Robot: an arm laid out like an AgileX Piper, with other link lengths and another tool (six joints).
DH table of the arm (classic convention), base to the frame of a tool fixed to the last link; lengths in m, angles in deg. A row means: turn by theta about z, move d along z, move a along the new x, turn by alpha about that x. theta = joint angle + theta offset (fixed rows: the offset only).
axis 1: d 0.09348  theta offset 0  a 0  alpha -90
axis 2: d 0  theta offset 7.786  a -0.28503  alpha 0
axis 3: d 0  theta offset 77.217  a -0.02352  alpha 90
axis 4: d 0.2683  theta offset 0  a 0  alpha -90
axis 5: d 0  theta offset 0  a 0  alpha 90
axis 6: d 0.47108  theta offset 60  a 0.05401  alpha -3.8
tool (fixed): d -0.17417  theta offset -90  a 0  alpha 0
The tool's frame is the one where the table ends.
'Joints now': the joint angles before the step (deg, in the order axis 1, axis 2, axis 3, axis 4, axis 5, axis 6). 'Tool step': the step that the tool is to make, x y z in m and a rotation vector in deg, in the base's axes. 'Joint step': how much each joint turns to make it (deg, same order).
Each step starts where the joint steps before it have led.
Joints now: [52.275, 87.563, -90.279, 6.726, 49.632, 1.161]
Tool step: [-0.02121, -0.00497, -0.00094, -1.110, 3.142, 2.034]
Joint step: [0.000, -0.389, -0.857, 2.993, 4.255, -1.470]
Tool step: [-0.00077, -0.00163, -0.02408, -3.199, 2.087, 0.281]
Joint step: [-0.001, 2.349, 0.001, -0.214, 1.490, -0.089]
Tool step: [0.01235, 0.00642, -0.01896, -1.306, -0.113, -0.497]
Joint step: [-0.125, 2.776, -0.001, -0.921, -1.834, 0.002]
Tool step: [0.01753, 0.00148, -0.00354, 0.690, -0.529, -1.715]
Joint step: [-1.420, 1.091, -0.001, 0.000, -1.981, 0.000]
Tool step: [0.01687, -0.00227, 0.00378, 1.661, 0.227, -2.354]
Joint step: [-2.221, 0.228, 0.002, 1.265, -1.361, -0.037]
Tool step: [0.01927, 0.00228, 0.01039, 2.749, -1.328, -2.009]
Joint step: [-1.761, 0.001, -0.002, 1.075, -2.928, -0.327]
